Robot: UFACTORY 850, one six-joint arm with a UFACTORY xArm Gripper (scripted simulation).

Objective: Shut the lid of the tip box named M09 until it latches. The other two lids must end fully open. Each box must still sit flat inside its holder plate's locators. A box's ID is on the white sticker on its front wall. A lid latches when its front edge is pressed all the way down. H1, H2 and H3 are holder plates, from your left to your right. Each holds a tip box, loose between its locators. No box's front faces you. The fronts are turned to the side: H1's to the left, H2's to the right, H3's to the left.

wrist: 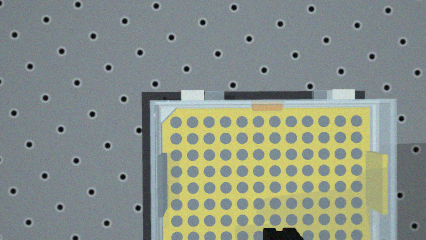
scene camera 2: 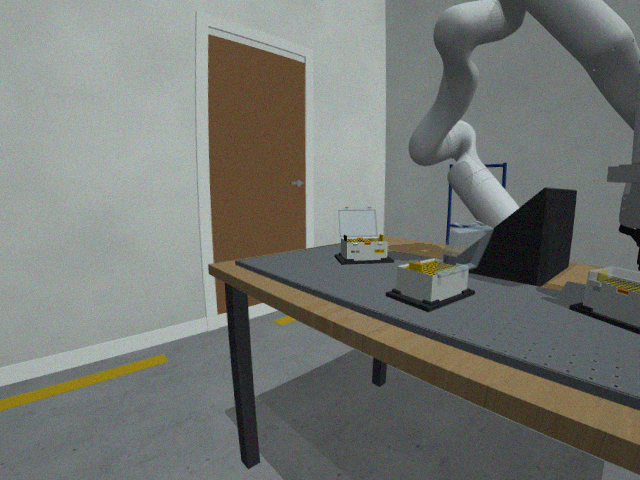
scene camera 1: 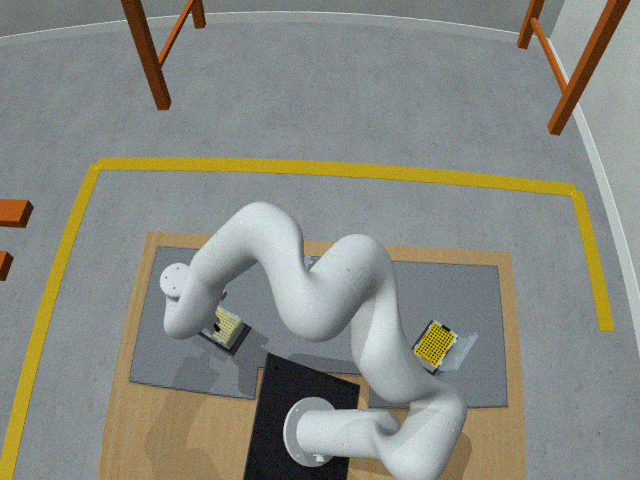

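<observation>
I see a tip box (scene camera 2: 417, 285) that is 0.59 m from the lens. There is also a tip box (scene camera 2: 358, 251) that is 0.89 m from the lens.
</observation>
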